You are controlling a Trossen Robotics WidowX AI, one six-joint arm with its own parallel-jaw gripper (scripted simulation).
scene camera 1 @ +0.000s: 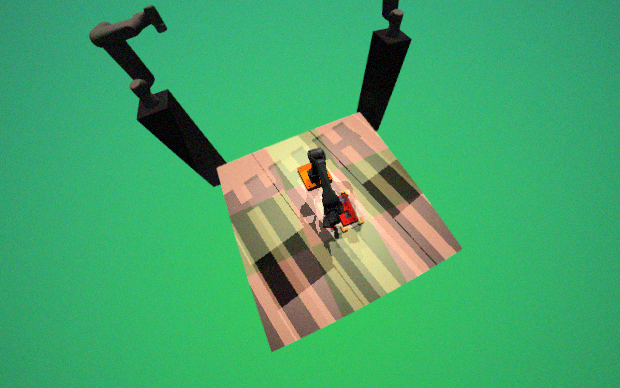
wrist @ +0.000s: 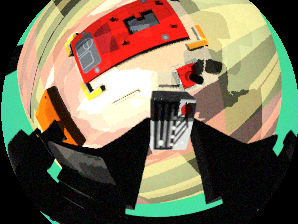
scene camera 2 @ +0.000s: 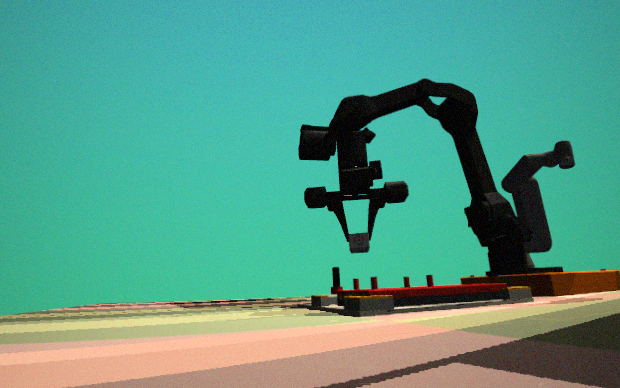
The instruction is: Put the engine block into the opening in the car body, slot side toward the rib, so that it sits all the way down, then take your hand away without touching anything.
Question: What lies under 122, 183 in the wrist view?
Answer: The gripper.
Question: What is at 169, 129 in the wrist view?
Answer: An engine block.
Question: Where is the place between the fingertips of the gripper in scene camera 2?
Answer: At 358, 241
